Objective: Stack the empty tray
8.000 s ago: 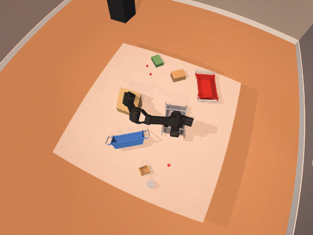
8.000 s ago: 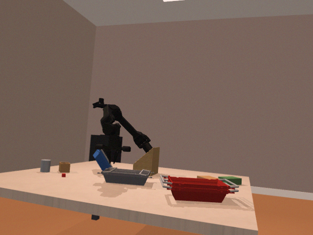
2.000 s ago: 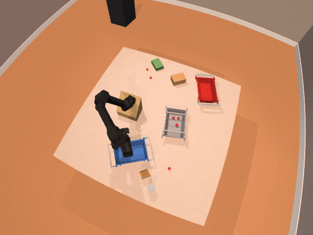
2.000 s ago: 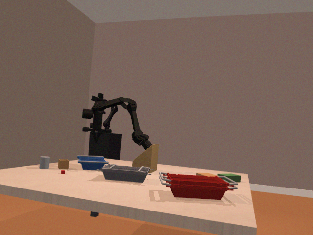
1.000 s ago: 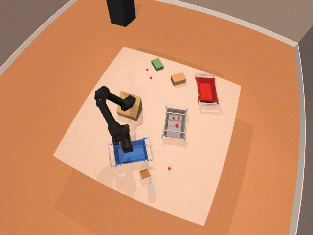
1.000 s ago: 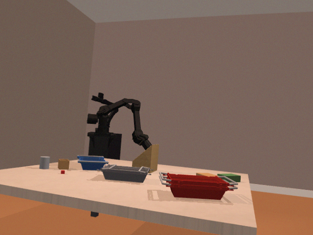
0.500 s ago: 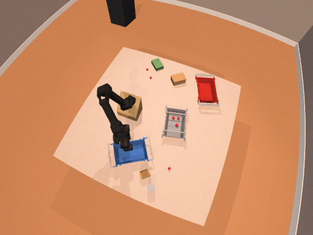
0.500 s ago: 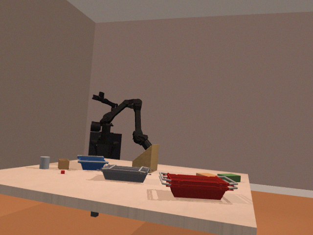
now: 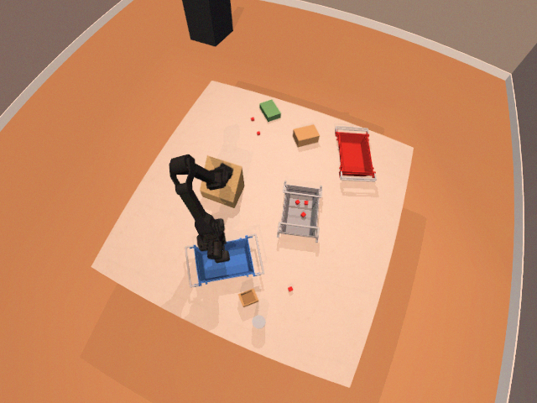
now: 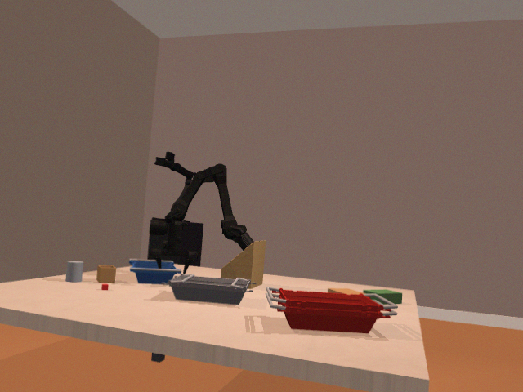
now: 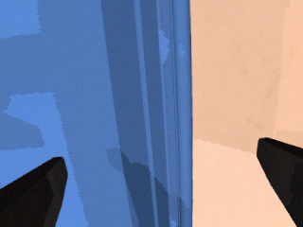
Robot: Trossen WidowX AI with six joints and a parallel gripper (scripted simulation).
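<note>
Now: gripper tip 5 cm short of the blue tray, 6 cm to the left of it and 2 cm below it. From my gripper tip the other things lie so: grey cylinder (31 cm ahead, 21 cm to the right, 1 cm above); brown box (22 cm ahead, 14 cm to the right, 1 cm below); red cube (36 cm ahead, 2 cm to the right, 1 cm below).
</note>
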